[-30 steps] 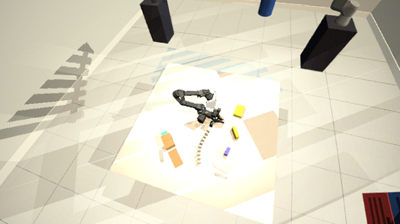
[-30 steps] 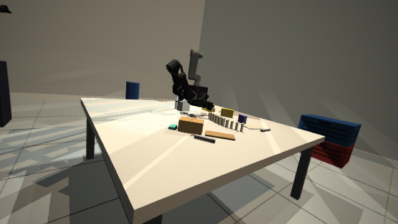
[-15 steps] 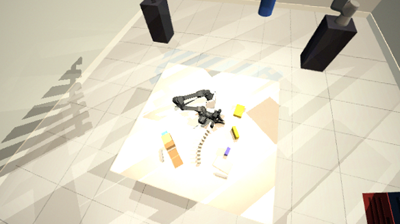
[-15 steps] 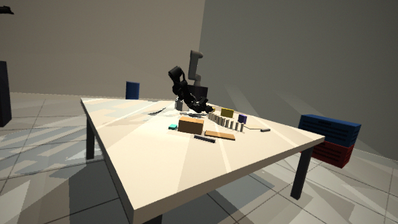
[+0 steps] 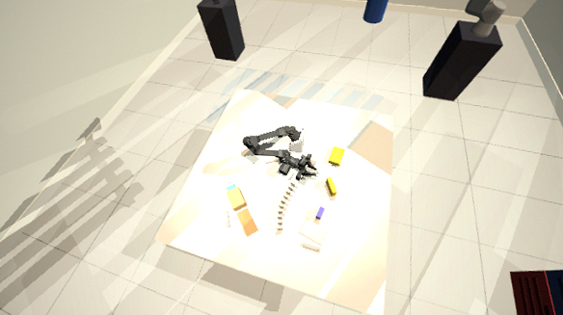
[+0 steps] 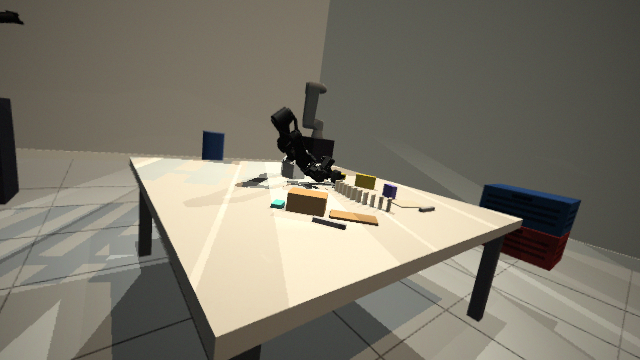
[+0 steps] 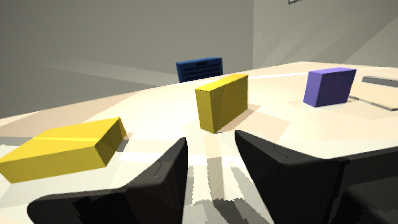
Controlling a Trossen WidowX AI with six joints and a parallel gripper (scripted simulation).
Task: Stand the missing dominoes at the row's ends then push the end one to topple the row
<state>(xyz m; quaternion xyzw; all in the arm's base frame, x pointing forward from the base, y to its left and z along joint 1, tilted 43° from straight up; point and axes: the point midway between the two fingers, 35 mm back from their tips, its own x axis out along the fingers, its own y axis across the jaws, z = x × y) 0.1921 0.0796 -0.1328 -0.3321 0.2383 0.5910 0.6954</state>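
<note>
The yellow block lies 6 cm ahead of my gripper tip, 11 cm to the left of it and 2 cm below it. Round my gripper tip: flat board 41 cm ahead, 32 cm to the right, 4 cm below; pale flat tile 34 cm ahead, 7 cm to the left, 5 cm below; purple cube 24 cm ahead, 8 cm to the left, 2 cm below.
</note>
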